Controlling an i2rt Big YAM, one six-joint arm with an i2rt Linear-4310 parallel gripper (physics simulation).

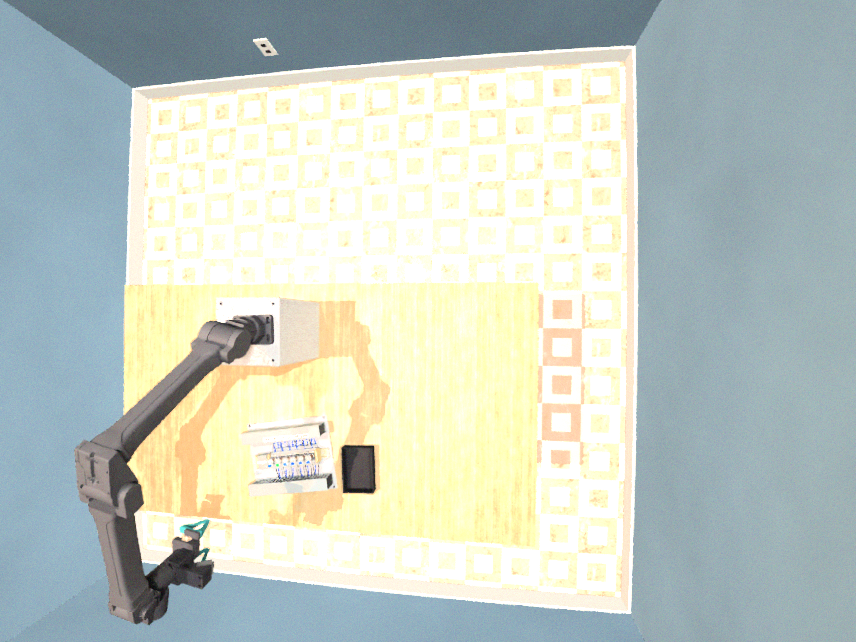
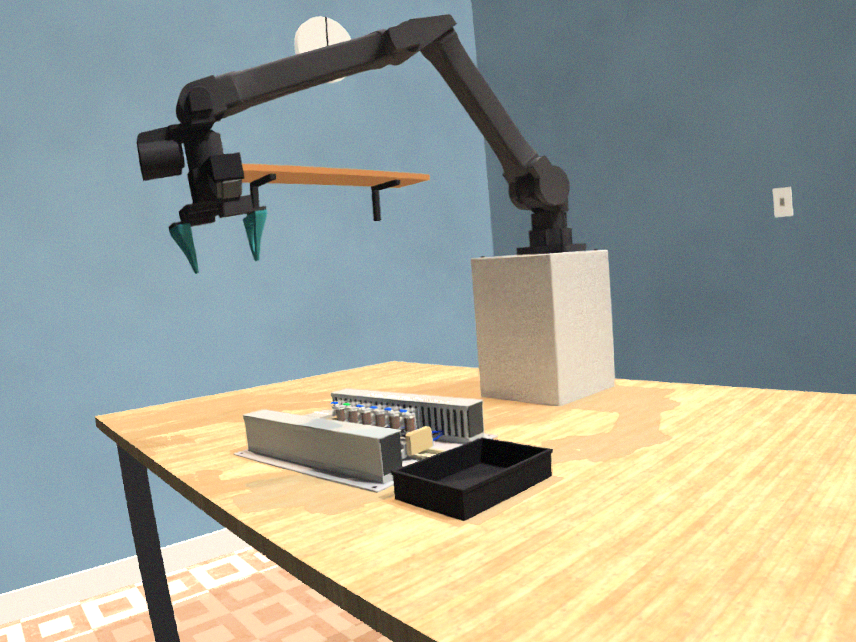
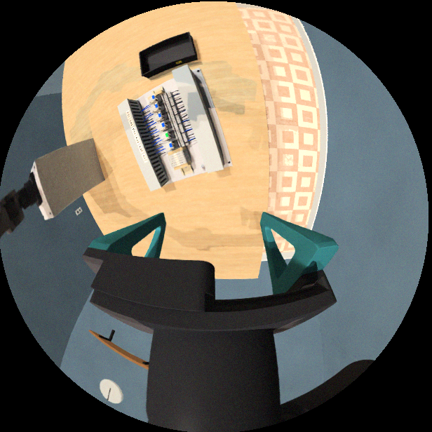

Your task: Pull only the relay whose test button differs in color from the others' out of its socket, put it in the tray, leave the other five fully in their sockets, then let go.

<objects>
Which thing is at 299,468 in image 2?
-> A white panel.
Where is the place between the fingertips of my gripper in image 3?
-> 212,217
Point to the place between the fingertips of my gripper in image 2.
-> At 227,267
</objects>
